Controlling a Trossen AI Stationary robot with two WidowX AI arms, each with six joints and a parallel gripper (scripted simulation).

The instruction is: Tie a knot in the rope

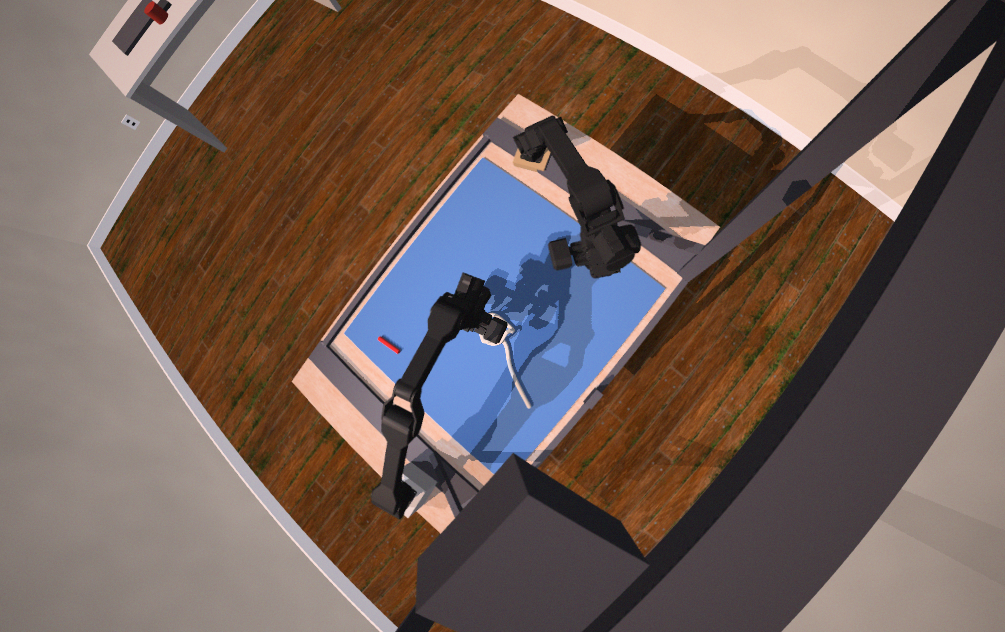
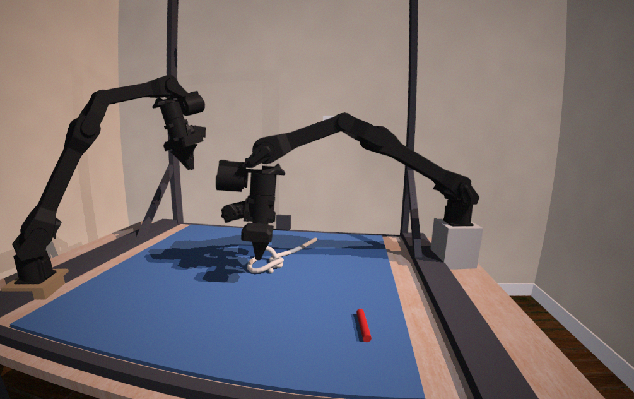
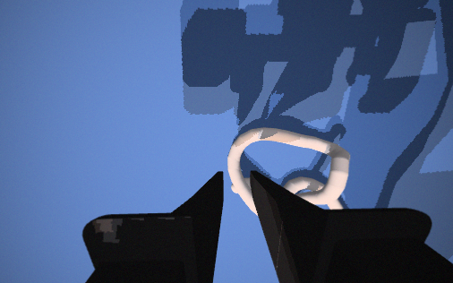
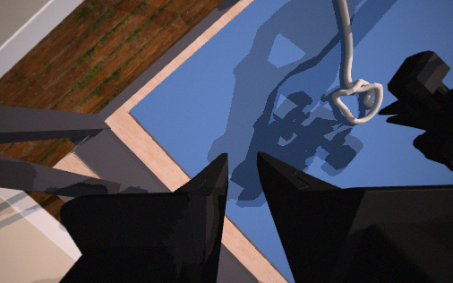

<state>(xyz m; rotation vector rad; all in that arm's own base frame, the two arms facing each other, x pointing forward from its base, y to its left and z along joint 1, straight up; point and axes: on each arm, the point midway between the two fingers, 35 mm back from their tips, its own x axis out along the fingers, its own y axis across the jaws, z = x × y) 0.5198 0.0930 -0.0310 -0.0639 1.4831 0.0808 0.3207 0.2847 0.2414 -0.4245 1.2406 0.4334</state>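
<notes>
Right now the blue mat is 2 cm behind my left hand, 3 cm to the right of it and 8 cm below it. Also, from my left hand: red cylinder (25 cm ahead, 16 cm to the left, 7 cm below).
</notes>
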